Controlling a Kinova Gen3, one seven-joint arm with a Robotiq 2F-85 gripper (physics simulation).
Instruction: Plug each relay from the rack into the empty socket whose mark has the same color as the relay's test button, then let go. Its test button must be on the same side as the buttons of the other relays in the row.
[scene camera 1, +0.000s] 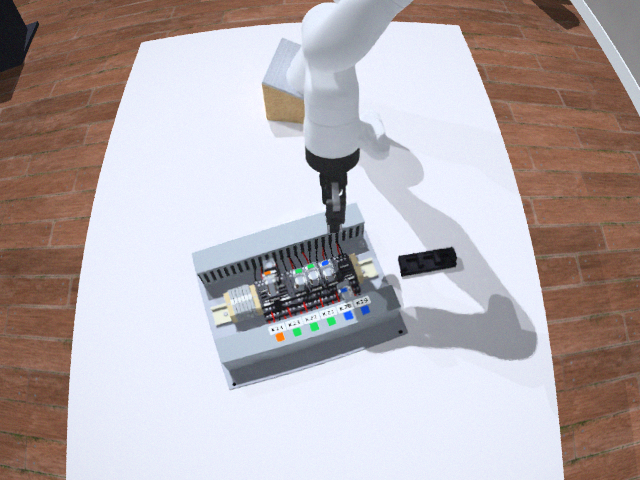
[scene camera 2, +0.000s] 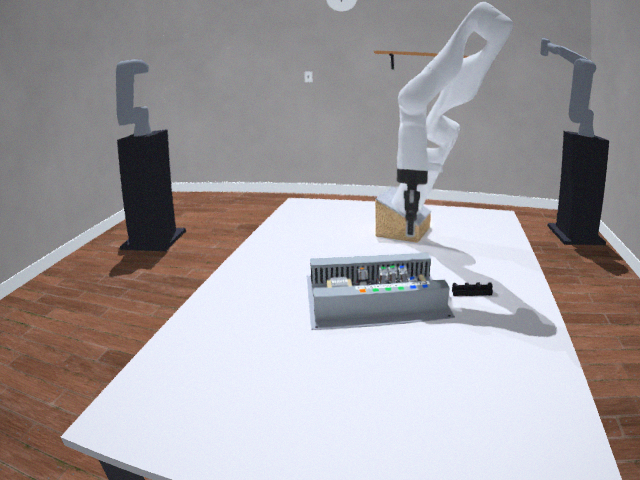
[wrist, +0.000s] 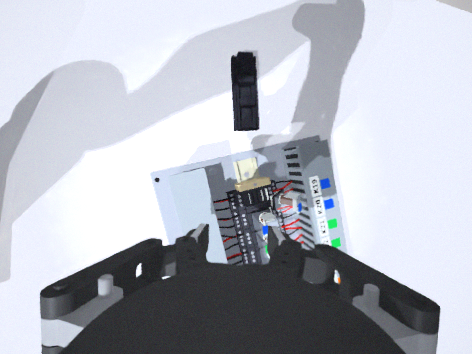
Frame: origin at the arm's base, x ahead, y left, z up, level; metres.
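Seen in the pictures: gripper, fingertip midpoint: (scene camera 1: 332, 217) (scene camera 2: 410, 235) (wrist: 238, 236).
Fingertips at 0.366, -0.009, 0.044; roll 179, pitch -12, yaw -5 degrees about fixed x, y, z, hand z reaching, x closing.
Observation:
Pixels of each thing's middle, then the offset from my fingertips to it, as dx, dy, dz. "pt": a spot on its surface instead.
- black rack at the middle of its body: (wrist: 245, 93) (scene camera 1: 428, 260) (scene camera 2: 472, 288) +0.045, +0.165, -0.121
- orange-button relay at the middle of its body: (scene camera 1: 271, 286) (scene camera 2: 362, 276) +0.065, -0.112, -0.078
- Empty socket K19 at a spot on its surface: (wrist: 257, 196) (scene camera 1: 346, 273) pt +0.050, +0.014, -0.105
- clear loose relay at the middle of its body: (scene camera 1: 271, 271) +0.031, -0.109, -0.094
- grey rear duct at the middle of its body: (scene camera 1: 278, 245) (scene camera 2: 371, 269) -0.018, -0.092, -0.099
- front duct at a spot on its surface: (scene camera 1: 310, 351) pt +0.171, -0.065, -0.129
- beige end block at the middle of its body: (scene camera 1: 244, 302) +0.077, -0.162, -0.104
My gripper (scene camera 1: 334, 228) (scene camera 2: 409, 232) (wrist: 238, 236) is partly open and empty, above the rear duct. The black rack (scene camera 1: 427, 261) (scene camera 2: 471, 289) (wrist: 245, 93) shows no relay in it. In the row, a blue-button relay (scene camera 1: 327, 271) (wrist: 268, 218), two green-button relays (scene camera 1: 313, 275) (scene camera 1: 299, 280) and an orange-button relay (scene camera 1: 271, 284) have their buttons toward the rear duct. Empty socket K19 (scene camera 1: 344, 262) (wrist: 257, 196) is at the right end. A blue-button relay (scene camera 1: 345, 293) (wrist: 288, 201) lies loose between the row and front duct. A clear loose relay (scene camera 1: 269, 264) lies behind the orange-button one; its button is unclear.
The grey rear duct (scene camera 1: 279, 232) and front duct (scene camera 1: 310, 351) flank the row. Colored marks sit on the front duct. A beige end block (scene camera 1: 242, 302) is left of the row. The rack stands right of the panel. The robot's base block (scene camera 1: 283, 103) (scene camera 2: 392, 219) is behind.

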